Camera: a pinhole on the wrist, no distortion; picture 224 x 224 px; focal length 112.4 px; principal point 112.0 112.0 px. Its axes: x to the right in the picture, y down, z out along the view. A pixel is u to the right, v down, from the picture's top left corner.
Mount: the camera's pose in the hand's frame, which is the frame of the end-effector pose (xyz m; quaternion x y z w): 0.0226 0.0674 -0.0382 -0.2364 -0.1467 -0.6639 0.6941
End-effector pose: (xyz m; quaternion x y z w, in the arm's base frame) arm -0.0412 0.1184 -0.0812 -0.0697 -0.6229 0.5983 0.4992
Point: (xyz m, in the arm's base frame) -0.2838 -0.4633 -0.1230
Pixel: 201.4 7.3
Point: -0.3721 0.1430 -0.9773
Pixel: outside the picture
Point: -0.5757 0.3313 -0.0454
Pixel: 105.0 214.0
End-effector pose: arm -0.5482 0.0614 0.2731 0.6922 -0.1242 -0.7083 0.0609
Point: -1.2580 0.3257 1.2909
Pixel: outside the picture
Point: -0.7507 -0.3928 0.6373
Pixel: 19.7 34.8
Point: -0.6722 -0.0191 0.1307
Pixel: 197.7 209.7
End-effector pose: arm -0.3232 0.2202 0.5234 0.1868 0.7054 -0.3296 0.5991
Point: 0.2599 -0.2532 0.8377
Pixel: 203.3 12.9
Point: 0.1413 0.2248 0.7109
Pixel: 110.5 7.1
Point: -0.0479 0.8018 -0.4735
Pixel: outside the picture
